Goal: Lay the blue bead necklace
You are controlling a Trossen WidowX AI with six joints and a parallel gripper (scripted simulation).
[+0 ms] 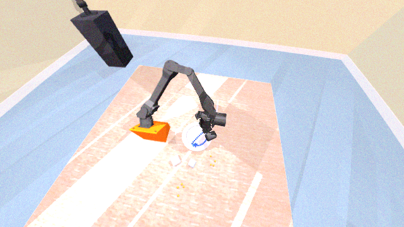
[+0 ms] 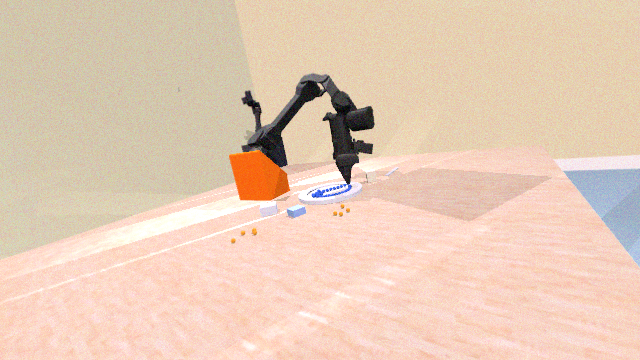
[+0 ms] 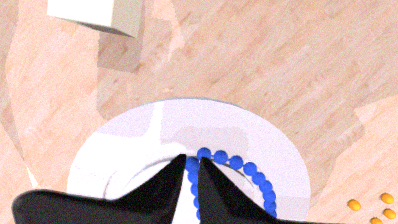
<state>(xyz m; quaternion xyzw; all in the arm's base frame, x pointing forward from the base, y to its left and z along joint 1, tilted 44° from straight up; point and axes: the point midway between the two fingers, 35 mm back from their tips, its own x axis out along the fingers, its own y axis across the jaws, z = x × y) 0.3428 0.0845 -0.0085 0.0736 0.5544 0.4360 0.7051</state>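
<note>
My gripper tip is now 50 mm past the round white bead board, 40 mm to the left of it and 10 mm above it. The rest, counted from my gripper tip: white stick 70 mm ahead, 220 mm to the left, 20 mm below; light blue cube 50 mm behind, 210 mm to the right, 10 mm below; beige cube 40 mm ahead, 100 mm to the left.
</note>
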